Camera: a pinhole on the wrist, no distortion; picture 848 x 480 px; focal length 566.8 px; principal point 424.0 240.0 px. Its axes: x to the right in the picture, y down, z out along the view. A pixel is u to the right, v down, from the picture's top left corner.
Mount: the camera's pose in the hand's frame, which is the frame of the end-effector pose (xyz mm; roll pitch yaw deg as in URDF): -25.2 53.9 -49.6 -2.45 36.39 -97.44
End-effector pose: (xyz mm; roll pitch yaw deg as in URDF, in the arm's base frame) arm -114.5 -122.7 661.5 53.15 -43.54 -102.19
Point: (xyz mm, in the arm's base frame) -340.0 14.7 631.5
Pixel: 394.0 153.7
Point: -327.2 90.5 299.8
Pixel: outside the picture
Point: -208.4 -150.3 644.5
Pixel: 618.0 453.5
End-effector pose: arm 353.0 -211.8 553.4 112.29 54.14 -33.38
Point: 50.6 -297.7 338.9
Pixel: 363.2 354.8
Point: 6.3 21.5 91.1
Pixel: 728.2 442.7
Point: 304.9 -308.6 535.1
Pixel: 52.0 436.4
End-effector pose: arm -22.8 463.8 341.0 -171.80 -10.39 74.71
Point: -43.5 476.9 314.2
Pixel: 465.7 410.1
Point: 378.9 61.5 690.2
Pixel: behind the camera
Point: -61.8 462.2 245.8
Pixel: 340.9 238.3
